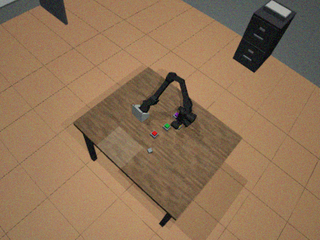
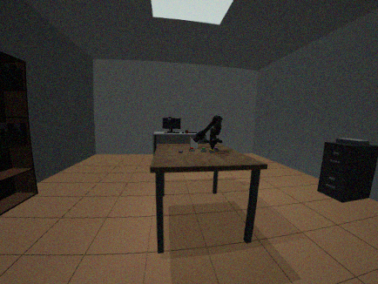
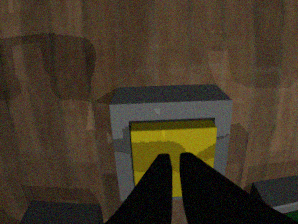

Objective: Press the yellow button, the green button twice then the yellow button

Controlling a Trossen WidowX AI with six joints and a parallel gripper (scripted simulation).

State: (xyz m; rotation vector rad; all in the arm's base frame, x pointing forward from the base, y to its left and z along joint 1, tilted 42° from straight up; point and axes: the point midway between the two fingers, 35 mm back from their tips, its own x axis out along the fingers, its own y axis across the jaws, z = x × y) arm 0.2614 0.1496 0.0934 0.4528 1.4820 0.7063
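Right now the yellow button is 1 cm below my gripper tip. The rest, counted from my gripper tip: purple button 8 cm behind, 5 cm to the left; then green button 9 cm to the right, 5 cm behind; then red button 21 cm to the right, 6 cm behind.
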